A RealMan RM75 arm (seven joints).
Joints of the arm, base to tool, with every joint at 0 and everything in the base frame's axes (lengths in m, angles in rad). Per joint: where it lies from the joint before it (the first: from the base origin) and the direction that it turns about. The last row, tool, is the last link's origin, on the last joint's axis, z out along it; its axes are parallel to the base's.
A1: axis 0 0 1 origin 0 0 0.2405
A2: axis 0 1 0 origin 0 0 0
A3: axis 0 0 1 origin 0 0 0.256
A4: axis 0 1 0 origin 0 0 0
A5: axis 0 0 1 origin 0 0 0.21
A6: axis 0 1 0 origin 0 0 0
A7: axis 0 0 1 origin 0 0 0.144
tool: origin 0 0 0
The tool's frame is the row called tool.
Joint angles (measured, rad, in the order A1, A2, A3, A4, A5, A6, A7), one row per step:
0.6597, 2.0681, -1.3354, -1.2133, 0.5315, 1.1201, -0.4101
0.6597, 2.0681, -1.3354, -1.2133, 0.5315, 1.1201, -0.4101
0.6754, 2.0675, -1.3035, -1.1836, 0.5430, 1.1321, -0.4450
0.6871, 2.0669, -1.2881, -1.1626, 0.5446, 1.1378, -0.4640
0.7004, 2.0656, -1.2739, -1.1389, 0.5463, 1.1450, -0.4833
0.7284, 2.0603, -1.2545, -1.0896, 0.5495, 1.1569, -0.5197
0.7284, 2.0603, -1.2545, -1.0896, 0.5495, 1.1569, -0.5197
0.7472, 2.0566, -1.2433, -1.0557, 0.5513, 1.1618, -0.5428
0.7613, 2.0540, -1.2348, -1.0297, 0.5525, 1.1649, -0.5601
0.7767, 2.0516, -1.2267, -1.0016, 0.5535, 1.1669, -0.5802
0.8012, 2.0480, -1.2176, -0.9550, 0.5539, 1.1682, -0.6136
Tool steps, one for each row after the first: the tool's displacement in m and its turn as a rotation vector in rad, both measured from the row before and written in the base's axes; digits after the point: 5 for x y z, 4 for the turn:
0.00000, 0.00000, 0.00000, 0.0000, 0.0000, 0.0000
0.00272, 0.00193, 0.00075, -0.0166, 0.0045, -0.0026
0.00159, 0.00133, -0.00036, -0.0114, -0.0029, -0.0008
0.00156, 0.00119, -0.00087, -0.0149, -0.0040, -0.0011
0.00238, 0.00232, -0.00252, -0.0328, -0.0126, 0.0018
0.00000, 0.00000, 0.00000, 0.0000, 0.0000, 0.0000
0.00137, 0.00161, -0.00192, -0.0207, -0.0080, 0.0020
0.00102, 0.00112, -0.00156, -0.0155, -0.0055, 0.0014
0.00079, 0.00118, -0.00197, -0.0172, -0.0067, 0.0040
0.00136, 0.00147, -0.00394, -0.0298, -0.0140, 0.0089

